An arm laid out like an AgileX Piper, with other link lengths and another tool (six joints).
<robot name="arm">
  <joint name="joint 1" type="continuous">
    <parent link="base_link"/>
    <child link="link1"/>
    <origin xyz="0 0 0.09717"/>
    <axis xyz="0 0 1"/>
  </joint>
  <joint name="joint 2" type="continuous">
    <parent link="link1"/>
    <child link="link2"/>
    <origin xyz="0 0 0" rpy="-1.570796 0 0"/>
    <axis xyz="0 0 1"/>
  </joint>
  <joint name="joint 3" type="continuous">
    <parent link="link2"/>
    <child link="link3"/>
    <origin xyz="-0.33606 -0.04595 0"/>
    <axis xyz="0 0 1"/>
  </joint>
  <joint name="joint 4" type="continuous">
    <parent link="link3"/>
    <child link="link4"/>
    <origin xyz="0.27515 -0.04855 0" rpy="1.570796 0 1.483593"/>
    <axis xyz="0 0 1"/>
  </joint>
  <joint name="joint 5" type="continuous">
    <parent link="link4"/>
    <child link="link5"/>
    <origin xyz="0 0 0" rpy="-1.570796 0 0"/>
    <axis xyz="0 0 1"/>
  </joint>
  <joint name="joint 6" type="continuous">
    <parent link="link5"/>
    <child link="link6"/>
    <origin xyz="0 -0.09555 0" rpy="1.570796 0 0"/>
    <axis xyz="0 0 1"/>
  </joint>
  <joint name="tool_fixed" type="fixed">
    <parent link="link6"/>
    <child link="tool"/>
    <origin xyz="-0.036 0.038 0.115" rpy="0.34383 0 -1.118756"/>
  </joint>
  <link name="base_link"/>
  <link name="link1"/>
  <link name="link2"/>
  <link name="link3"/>
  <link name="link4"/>
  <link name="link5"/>
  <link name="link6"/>
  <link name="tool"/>
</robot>
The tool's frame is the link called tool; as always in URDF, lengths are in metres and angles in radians. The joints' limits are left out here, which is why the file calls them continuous.
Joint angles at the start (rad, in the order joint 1, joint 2, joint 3, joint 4, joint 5, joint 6):
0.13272, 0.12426, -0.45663, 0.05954, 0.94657, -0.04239
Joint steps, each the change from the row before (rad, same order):
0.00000, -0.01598, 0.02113, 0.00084, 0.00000, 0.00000
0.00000, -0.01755, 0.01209, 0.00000, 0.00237, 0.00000
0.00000, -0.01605, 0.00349, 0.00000, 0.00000, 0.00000
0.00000, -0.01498, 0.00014, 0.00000, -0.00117, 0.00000
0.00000, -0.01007, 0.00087, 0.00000, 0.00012, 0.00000
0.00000, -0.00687, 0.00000, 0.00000, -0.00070, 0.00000
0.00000, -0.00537, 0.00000, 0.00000, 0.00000, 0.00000
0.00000, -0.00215, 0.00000, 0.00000, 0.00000, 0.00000
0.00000, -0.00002, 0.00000, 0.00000, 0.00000, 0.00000
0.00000, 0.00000, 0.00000, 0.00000, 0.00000, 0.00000
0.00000, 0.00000, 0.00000, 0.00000, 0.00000, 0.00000
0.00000, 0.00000, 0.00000, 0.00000, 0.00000, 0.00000
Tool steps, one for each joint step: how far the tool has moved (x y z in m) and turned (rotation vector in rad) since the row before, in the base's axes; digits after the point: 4 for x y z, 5 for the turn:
-0.0011, 0.0000, -0.0075, 0.00008, 0.00521, 0.00034
-0.0019, -0.0002, -0.0038, 0.00035, -0.00307, 0.00013
-0.0020, -0.0003, 0.0002, 0.00166, -0.01245, 0.00000
-0.0020, -0.0003, 0.0018, 0.00215, -0.01586, -0.00006
-0.0013, -0.0002, 0.0007, 0.00120, -0.00900, 0.00001
-0.0009, -0.0001, 0.0009, 0.00102, -0.00750, -0.00004
-0.0008, -0.0001, 0.0006, 0.00071, -0.00532, 0.00000
-0.0003, 0.0000, 0.0002, 0.00028, -0.00213, 0.00000
0.0000, 0.0000, 0.0000, 0.00000, -0.00002, 0.00000
0.0000, 0.0000, 0.0000, 0.00000, 0.00000, 0.00000
0.0000, 0.0000, 0.0000, 0.00000, 0.00000, 0.00000
0.0000, 0.0000, 0.0000, 0.00000, 0.00000, 0.00000

